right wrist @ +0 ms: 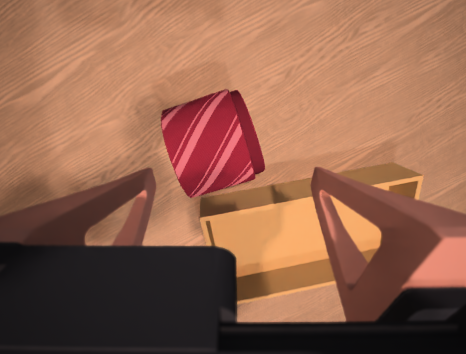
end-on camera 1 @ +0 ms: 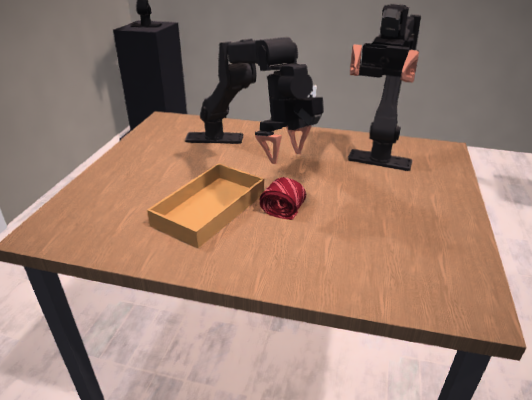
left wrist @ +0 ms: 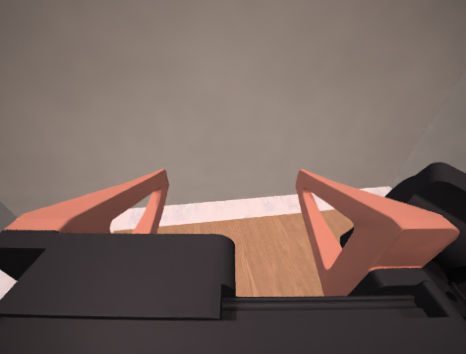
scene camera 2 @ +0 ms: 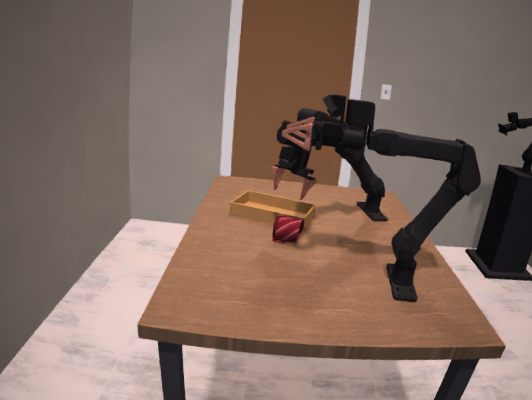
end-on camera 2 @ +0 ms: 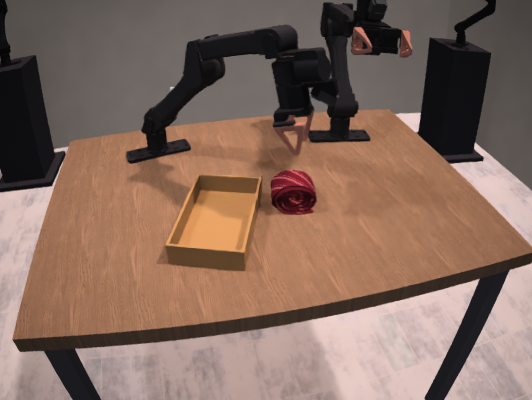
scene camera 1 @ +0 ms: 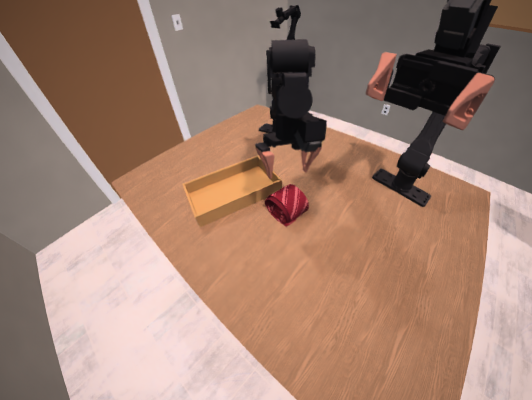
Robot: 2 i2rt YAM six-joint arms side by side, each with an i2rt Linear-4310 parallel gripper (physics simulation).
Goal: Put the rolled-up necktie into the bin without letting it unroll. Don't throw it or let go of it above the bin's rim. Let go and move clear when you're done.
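Note:
A red striped rolled-up necktie [scene camera 1: 287,204] [scene camera 2: 288,230] [end-on camera 1: 283,198] [end-on camera 2: 293,192] [right wrist: 212,142] sits rolled on the table, close beside one corner of the bin. The bin is a shallow ochre open box [scene camera 1: 240,204] [scene camera 2: 252,212] [end-on camera 1: 172,230] [end-on camera 2: 206,256] [right wrist: 240,195]. My right gripper [scene camera 1: 288,173] [scene camera 2: 288,194] [end-on camera 1: 286,157] [right wrist: 233,176] is open and points down, above and a little behind the necktie in the end-on views, with nothing between its fingers. My left gripper [scene camera 1: 412,110] [end-on camera 1: 380,75] [end-on camera 2: 382,50] [left wrist: 232,176] is open and empty, raised high, far from the necktie and bin.
The wooden table [scene camera 1: 350,300] [scene camera 2: 240,300] [end-on camera 1: 350,260] [end-on camera 2: 125,300] carries both arm bases, the right one [end-on camera 1: 214,137] [end-on camera 2: 159,151] and the left one [end-on camera 1: 380,160] [end-on camera 2: 340,136]. Dark pedestals [end-on camera 1: 152,75] [end-on camera 2: 452,100] stand on the floor beyond the table.

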